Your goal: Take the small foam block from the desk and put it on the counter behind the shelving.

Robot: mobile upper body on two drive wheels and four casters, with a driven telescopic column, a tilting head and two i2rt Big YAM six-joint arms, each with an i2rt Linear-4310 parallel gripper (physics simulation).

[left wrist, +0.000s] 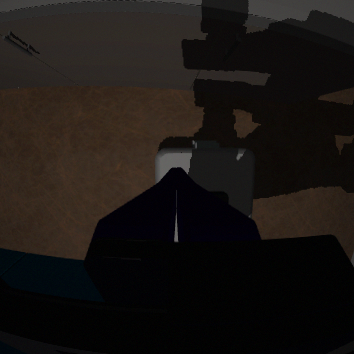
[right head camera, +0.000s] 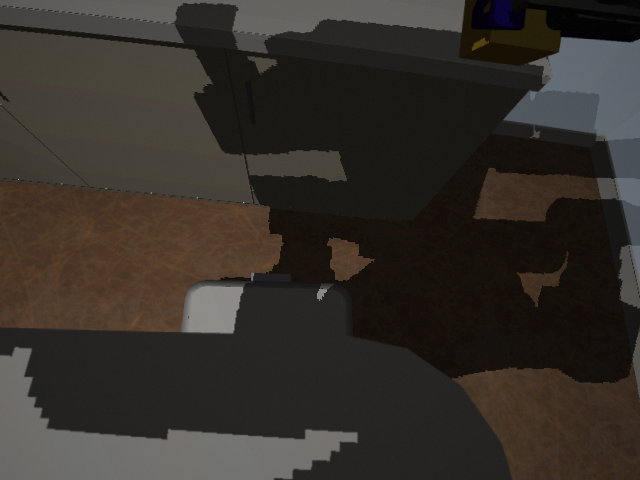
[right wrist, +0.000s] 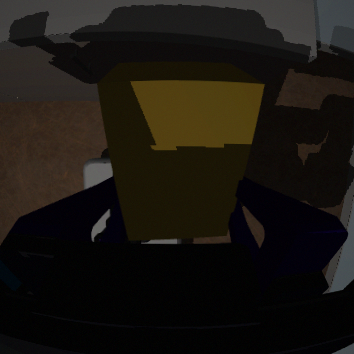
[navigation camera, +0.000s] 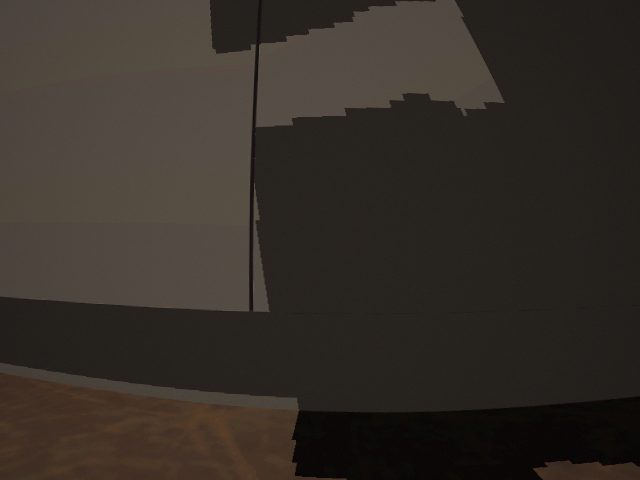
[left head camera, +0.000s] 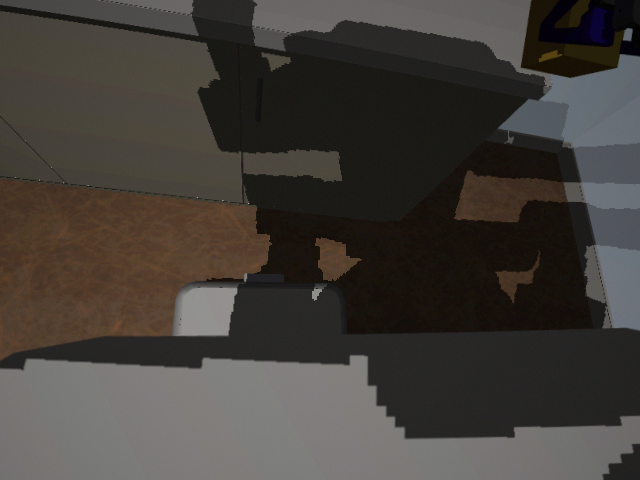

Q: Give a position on a grey counter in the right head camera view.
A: At 369, 116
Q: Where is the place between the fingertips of my left gripper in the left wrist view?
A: At 175, 175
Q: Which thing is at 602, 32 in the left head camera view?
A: My right gripper.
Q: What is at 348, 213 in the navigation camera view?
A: A grey counter.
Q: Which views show my right gripper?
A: The right head camera view, the right wrist view and the left head camera view only.
